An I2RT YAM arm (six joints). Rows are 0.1 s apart.
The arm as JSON. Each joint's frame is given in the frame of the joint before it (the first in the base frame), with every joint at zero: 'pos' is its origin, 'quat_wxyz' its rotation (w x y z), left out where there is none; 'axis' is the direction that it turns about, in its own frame. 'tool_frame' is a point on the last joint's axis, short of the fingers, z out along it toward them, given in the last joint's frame.
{
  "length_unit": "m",
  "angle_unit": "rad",
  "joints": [
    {
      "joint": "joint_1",
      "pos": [
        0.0,
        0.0,
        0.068
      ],
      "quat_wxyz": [
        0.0,
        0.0,
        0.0,
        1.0
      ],
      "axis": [
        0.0,
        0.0,
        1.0
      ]
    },
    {
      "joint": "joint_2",
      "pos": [
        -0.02,
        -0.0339,
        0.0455
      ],
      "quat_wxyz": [
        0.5,
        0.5,
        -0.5,
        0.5
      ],
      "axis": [
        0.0,
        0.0,
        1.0
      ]
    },
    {
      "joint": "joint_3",
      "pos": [
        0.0,
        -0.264,
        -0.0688
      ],
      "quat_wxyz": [
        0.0,
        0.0,
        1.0,
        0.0
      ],
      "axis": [
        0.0,
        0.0,
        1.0
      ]
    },
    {
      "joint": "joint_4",
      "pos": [
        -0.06,
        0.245,
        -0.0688
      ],
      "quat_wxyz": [
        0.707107,
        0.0,
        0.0,
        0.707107
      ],
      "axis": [
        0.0,
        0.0,
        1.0
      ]
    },
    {
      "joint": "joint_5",
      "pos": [
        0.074,
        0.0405,
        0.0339
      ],
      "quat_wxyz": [
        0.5,
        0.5,
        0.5,
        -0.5
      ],
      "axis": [
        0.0,
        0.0,
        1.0
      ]
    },
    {
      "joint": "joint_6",
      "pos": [
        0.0,
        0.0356,
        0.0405
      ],
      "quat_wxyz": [
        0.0,
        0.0,
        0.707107,
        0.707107
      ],
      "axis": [
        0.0,
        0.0,
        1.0
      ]
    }
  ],
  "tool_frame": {
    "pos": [
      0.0,
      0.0,
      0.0
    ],
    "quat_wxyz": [
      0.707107,
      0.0,
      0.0,
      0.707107
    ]
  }
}
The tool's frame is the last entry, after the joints.
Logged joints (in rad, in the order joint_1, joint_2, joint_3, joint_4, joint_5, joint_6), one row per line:
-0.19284, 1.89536, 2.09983, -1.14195, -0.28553, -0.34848
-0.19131, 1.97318, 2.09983, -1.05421, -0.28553, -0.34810
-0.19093, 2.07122, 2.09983, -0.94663, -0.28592, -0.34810
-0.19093, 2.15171, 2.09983, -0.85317, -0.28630, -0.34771
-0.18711, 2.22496, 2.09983, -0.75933, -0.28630, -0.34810
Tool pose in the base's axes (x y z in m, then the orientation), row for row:
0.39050, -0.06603, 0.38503, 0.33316, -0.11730, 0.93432, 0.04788
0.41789, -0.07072, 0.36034, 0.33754, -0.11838, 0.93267, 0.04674
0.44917, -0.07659, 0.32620, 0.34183, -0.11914, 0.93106, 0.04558
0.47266, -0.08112, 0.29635, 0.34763, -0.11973, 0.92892, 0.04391
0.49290, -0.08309, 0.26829, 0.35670, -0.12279, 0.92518, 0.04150
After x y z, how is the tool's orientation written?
As a quaternion, w x y z.
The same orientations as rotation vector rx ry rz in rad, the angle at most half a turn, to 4 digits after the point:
-0.3063, 2.4400, 0.1250
-0.3085, 2.4305, 0.1218
-0.3098, 2.4212, 0.1185
-0.3105, 2.4089, 0.1139
-0.3170, 2.3888, 0.1072

